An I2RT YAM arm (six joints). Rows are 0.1 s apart.
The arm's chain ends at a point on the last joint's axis. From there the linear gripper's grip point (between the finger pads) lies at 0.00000 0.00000 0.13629 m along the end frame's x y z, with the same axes.
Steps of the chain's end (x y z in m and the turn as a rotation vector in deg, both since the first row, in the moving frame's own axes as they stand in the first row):
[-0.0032 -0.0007 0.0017 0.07 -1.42 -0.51]
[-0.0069 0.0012 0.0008 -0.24 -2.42 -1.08]
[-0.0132 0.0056 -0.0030 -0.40 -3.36 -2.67]
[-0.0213 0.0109 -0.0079 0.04 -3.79 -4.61]
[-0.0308 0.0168 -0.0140 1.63 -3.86 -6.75]
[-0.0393 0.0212 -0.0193 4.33 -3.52 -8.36]
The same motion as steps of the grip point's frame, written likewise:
[-0.0066 -0.0009 0.0017 0.07 -1.42 -0.51]
[-0.0126 0.0018 0.0007 -0.24 -2.42 -1.08]
[-0.0212 0.0067 -0.0032 -0.40 -3.36 -2.67]
[-0.0303 0.0112 -0.0082 0.04 -3.79 -4.61]
[-0.0402 0.0135 -0.0144 1.63 -3.86 -6.75]
[-0.0484 0.0116 -0.0199 4.33 -3.52 -8.36]

